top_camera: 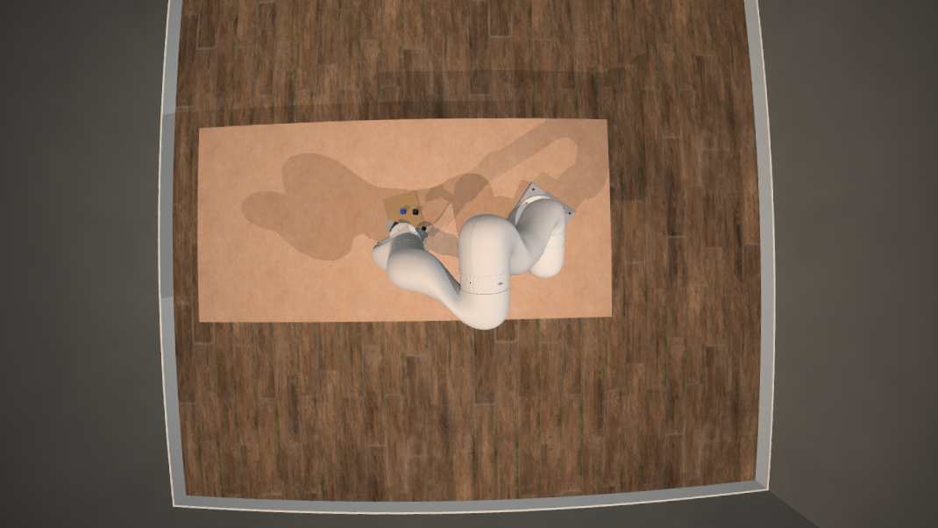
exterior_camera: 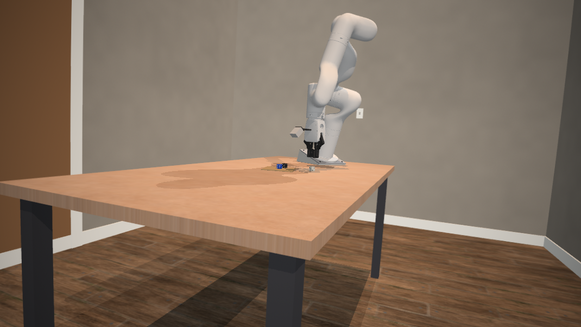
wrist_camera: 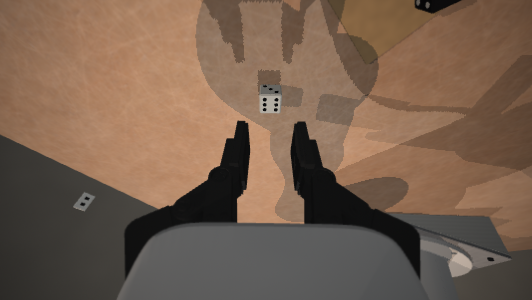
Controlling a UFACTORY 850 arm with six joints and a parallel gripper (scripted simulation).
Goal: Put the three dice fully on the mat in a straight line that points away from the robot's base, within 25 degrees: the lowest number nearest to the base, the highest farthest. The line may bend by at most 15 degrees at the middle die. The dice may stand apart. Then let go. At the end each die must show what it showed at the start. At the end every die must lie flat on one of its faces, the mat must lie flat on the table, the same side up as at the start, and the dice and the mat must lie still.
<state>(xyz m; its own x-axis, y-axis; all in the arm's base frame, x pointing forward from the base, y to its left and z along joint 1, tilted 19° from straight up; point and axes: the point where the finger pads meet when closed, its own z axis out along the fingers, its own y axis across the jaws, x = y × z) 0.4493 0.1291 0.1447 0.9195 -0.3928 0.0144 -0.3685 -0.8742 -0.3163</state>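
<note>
Now: hand 70 mm above the white die. Round my hand: black die (130 mm to the right, 70 mm below, 40 mm ahead); blue die (120 mm to the right, 90 mm ahead, 70 mm below); mat (120 mm to the right, 90 mm ahead, 80 mm below).
</note>
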